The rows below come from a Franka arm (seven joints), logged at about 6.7 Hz.
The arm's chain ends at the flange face. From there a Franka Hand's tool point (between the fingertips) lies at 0.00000 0.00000 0.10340 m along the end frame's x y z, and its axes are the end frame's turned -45 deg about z.
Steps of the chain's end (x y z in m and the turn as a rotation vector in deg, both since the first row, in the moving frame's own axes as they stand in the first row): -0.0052, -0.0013, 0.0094, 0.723, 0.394, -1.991; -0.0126, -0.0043, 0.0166, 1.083, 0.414, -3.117; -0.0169, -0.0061, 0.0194, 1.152, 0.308, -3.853; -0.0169, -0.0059, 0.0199, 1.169, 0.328, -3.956; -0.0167, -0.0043, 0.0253, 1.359, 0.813, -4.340; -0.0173, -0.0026, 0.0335, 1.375, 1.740, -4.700; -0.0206, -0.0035, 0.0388, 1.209, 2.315, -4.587
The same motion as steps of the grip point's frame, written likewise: -0.0013, -0.0050, 0.0094, 0.233, 0.790, -1.991; -0.0040, -0.0129, 0.0166, 0.473, 1.059, -3.117; -0.0058, -0.0174, 0.0194, 0.597, 1.032, -3.853; -0.0059, -0.0173, 0.0199, 0.595, 1.059, -3.956; -0.0060, -0.0157, 0.0253, 0.386, 1.536, -4.340; -0.0064, -0.0138, 0.0334, -0.258, 2.203, -4.700; -0.0075, -0.0158, 0.0387, -0.782, 2.492, -4.587
